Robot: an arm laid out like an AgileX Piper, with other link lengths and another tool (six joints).
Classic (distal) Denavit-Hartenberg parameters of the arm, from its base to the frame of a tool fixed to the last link. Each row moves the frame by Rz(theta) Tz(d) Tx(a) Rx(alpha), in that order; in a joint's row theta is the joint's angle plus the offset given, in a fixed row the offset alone. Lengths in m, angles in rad.
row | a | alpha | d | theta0
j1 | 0 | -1.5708 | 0.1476 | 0
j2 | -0.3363 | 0 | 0 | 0.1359
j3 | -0.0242 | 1.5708 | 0 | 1.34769
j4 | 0 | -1.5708 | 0.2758 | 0
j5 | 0 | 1.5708 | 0 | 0
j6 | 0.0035 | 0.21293 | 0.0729 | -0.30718
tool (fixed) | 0 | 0 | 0.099 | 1.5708
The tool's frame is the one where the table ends.
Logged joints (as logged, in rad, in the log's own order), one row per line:
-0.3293 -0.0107 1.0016 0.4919 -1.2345 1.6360
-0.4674 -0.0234 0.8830 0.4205 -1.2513 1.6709
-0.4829 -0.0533 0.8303 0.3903 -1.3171 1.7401
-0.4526 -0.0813 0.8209 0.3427 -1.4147 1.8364
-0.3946 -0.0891 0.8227 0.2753 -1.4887 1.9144
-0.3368 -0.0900 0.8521 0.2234 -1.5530 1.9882
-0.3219 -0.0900 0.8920 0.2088 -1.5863 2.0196
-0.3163 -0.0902 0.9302 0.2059 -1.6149 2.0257
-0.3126 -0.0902 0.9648 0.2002 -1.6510 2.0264
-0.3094 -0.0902 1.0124 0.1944 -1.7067 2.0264
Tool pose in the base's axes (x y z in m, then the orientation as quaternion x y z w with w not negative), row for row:
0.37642 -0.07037 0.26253 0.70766 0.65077 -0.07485 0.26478
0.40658 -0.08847 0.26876 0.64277 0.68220 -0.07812 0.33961
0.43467 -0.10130 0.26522 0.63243 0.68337 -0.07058 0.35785
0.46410 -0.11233 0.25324 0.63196 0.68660 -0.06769 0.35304
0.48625 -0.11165 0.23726 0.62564 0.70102 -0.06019 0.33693
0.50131 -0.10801 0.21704 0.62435 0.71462 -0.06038 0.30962
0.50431 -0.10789 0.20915 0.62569 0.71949 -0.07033 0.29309
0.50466 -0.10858 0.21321 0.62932 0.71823 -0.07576 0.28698
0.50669 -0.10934 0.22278 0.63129 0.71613 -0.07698 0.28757
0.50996 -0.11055 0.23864 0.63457 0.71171 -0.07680 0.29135
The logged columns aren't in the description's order. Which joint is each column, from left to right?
Columns, left to right: j4, j1, j5, j6, j3, j2.
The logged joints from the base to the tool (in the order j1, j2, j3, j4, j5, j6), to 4 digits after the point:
-0.0107 1.6360 -1.2345 -0.3293 1.0016 0.4919
-0.0234 1.6709 -1.2513 -0.4674 0.8830 0.4205
-0.0533 1.7401 -1.3171 -0.4829 0.8303 0.3903
-0.0813 1.8364 -1.4147 -0.4526 0.8209 0.3427
-0.0891 1.9144 -1.4887 -0.3946 0.8227 0.2753
-0.0900 1.9882 -1.5530 -0.3368 0.8521 0.2234
-0.0900 2.0196 -1.5863 -0.3219 0.8920 0.2088
-0.0902 2.0257 -1.6149 -0.3163 0.9302 0.2059
-0.0902 2.0264 -1.6510 -0.3126 0.9648 0.2002
-0.0902 2.0264 -1.7067 -0.3094 1.0124 0.1944

